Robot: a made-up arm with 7 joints. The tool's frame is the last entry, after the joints. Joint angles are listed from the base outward.
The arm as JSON. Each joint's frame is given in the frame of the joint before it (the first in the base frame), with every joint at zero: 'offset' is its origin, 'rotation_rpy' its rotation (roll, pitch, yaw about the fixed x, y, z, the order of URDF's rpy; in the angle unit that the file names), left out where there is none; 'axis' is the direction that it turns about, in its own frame. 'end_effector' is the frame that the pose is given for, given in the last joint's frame.
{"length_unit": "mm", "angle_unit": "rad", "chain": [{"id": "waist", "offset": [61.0, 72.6, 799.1], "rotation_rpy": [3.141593, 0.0, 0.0], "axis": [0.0, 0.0, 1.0]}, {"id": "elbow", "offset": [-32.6, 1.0, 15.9], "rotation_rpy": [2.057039, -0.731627, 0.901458], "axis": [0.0, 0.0, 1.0]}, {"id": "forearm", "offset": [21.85, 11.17, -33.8], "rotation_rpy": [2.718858, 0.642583, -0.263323], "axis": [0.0, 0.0, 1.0]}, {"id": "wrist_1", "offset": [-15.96, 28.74, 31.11], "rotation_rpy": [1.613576, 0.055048, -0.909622], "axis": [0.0, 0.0, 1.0]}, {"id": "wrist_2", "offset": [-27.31, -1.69, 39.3], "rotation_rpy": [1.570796, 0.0, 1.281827], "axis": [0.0, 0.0, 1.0]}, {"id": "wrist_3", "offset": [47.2, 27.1, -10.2], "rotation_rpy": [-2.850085, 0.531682, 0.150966], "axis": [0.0, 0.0, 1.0]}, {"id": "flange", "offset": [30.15, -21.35, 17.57], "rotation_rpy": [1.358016, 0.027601, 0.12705], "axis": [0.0, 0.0, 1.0]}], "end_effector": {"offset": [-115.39, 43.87, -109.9], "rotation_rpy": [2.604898, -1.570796, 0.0]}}
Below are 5 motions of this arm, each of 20 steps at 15 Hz.
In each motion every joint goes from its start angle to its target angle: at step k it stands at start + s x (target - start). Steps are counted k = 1, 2, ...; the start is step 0. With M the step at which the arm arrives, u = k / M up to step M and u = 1 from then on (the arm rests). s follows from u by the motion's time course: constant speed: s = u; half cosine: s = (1 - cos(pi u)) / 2; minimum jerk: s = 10 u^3 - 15 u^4 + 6 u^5.
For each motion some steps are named. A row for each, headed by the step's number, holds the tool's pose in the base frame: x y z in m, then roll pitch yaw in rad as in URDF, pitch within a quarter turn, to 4 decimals.
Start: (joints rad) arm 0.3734 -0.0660 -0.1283 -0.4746 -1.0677 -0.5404 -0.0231
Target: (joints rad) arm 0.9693 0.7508 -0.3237 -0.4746 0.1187 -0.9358 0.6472
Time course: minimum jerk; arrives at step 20
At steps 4, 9, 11, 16, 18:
4: 0.0178 0.0466 0.8965 -2.2410 0.3451 1.4371
9: -0.0337 0.0103 0.8321 -1.8894 -0.1569 0.8036
11: -0.0619 0.0270 0.7913 -1.5364 -0.3340 0.4178
16: -0.0827 0.1130 0.7456 -0.7028 -0.3195 -0.3443
18: -0.0811 0.1277 0.7448 -0.5883 -0.2793 -0.4352

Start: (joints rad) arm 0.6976 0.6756 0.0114 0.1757 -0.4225 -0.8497 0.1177
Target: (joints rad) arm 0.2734 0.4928 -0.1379 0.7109 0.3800 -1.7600 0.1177
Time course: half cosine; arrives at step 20
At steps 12, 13, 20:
12: -0.0306 -0.0244 0.8921 -1.1913 0.7610 0.5303
13: -0.0259 -0.0215 0.9047 -1.2340 0.8764 0.4850
20: 0.0048 0.0020 0.9467 -1.8063 1.2664 -0.0439

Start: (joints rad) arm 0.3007 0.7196 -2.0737 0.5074 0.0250 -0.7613 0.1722
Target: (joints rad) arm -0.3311 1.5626 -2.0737 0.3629 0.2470 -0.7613 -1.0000
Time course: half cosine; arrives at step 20
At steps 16, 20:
16: -0.0791 0.0181 0.5607 0.6546 -0.1111 0.5644
20: -0.0775 0.0103 0.5527 0.6145 -0.1060 0.6696

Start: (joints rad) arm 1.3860 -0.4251 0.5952 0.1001 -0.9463 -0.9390 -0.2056
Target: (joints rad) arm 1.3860 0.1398 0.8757 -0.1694 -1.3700 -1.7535 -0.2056
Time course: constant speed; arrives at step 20
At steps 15, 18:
15: 0.1145 0.1639 0.9326 -2.8799 1.0703 0.0196
18: 0.0997 0.1735 0.9409 -2.9942 0.9793 0.0110

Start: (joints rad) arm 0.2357 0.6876 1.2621 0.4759 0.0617 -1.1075 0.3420
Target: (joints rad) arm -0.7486 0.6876 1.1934 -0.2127 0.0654 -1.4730 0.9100
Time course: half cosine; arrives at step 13
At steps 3, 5, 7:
3: -0.0429 0.0699 0.8928 -2.1979 0.9269 0.5587
5: -0.0569 0.0282 0.8838 -2.1447 0.7733 0.7413
7: -0.0544 -0.0258 0.8650 -2.0586 0.5832 0.9728

